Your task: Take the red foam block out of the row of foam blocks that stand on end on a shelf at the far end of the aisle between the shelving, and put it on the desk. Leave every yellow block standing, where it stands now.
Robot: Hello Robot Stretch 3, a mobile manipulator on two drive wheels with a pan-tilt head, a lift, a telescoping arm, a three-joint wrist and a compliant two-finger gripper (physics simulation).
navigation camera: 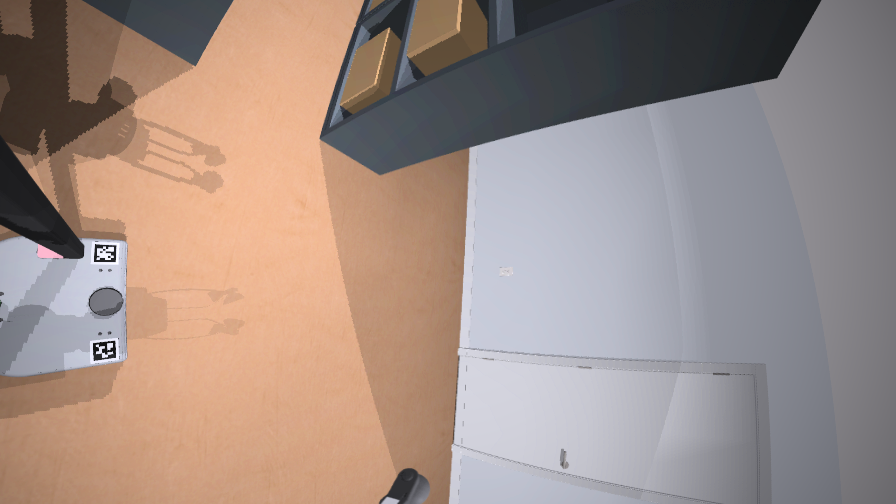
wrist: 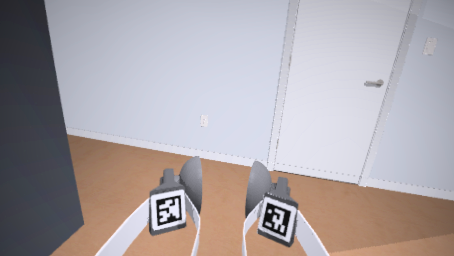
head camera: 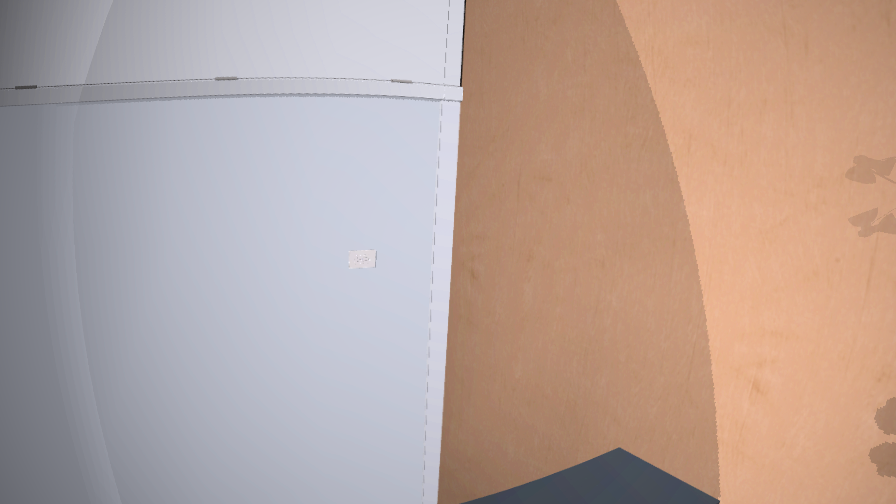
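Where they show: gripper, between the fingertips: [navigation camera: 420,492] [wrist: 225,177]; robot's base, origin of its link: [navigation camera: 105,299].
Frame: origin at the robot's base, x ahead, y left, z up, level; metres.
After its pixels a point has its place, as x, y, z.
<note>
My gripper [wrist: 225,177] @(0.243, -0.196, 1.053) is open in the wrist view, with a gap between its two rubber fingertips and floor showing through it. The red foam block, the yellow blocks and the desk do not show in the three views. A dark shelving unit [navigation camera: 563,94] @(1.057, 0.715, 1.143) with cardboard boxes in its compartments stands at the top of the navigation view. A second dark unit [navigation camera: 169,31] @(0.066, 0.911, 0.106) shows in part at the top left of that view, and an orange stretch of floor lies between the two.
A dark panel [wrist: 35,125] @(1.073, 0.712, 0.725) rises close at the left of the wrist view. A dark top corner [head camera: 614,479] @(1.087, 0.709, 0.161) shows low in the head view. A pale wall [head camera: 250,219] @(2.214, -0.118, 0.879) [navigation camera: 563,250] @(2.274, 0.193, 0.873) [wrist: 150,75] @(2.355, 0.600, 0.782) has an outlet [head camera: 362,258] @(2.243, 0.051, 0.400) [navigation camera: 505,271] @(2.243, 0.054, 0.393) [wrist: 203,120] @(2.244, 0.061, 0.404) and a white door [navigation camera: 601,413] @(2.030, -0.946, 1.148) [wrist: 335,100] @(2.009, -1.048, 0.745).
</note>
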